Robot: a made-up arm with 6 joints. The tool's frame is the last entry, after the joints.
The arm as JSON. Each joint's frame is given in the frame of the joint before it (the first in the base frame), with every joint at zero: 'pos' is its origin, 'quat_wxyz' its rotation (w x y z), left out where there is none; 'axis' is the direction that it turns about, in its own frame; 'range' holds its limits. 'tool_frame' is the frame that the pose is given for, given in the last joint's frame.
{
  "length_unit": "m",
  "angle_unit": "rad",
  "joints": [
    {
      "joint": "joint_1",
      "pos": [
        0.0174,
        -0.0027,
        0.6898
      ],
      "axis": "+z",
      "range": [
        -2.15,
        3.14
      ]
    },
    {
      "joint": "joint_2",
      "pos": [
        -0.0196,
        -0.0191,
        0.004
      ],
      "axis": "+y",
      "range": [
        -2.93,
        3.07
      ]
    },
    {
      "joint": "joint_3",
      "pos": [
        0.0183,
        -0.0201,
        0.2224
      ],
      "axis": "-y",
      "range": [
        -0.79,
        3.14
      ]
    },
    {
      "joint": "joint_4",
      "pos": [
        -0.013,
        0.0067,
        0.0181
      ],
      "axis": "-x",
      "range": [
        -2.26,
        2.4
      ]
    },
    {
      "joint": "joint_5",
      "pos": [
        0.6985,
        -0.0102,
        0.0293
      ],
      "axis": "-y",
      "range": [
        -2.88,
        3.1
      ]
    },
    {
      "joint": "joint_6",
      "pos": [
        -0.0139,
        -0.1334,
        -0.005
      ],
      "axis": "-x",
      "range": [
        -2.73,
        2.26
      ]
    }
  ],
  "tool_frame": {
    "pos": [
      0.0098,
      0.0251,
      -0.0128
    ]
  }
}
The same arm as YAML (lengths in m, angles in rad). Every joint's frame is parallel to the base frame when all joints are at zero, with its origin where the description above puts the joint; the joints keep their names.
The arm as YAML. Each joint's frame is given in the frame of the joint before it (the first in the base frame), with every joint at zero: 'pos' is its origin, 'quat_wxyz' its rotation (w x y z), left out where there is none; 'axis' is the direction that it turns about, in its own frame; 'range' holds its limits. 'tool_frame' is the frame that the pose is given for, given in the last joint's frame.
length_unit: m
angle_unit: rad
joints:
  - joint: joint_1
    pos: [0.0174, -0.0027, 0.6898]
    axis: [0.0, 0.0, 1.0]
    range: [-2.15, 3.14]
  - joint: joint_2
    pos: [-0.0196, -0.0191, 0.004]
    axis: [0.0, 1.0, 0.0]
    range: [-2.93, 3.07]
  - joint: joint_3
    pos: [0.0183, -0.0201, 0.2224]
    axis: [0.0, -1.0, 0.0]
    range: [-0.79, 3.14]
  - joint: joint_4
    pos: [-0.013, 0.0067, 0.0181]
    axis: [-1.0, 0.0, 0.0]
    range: [-2.26, 2.4]
  - joint: joint_5
    pos: [0.6985, -0.0102, 0.0293]
    axis: [0.0, -1.0, 0.0]
    range: [-2.88, 3.1]
  - joint: joint_6
    pos: [-0.0139, -0.1334, -0.005]
    axis: [-1.0, 0.0, 0.0]
    range: [-2.73, 2.26]
tool_frame:
  pos: [0.0098, 0.0251, -0.0128]

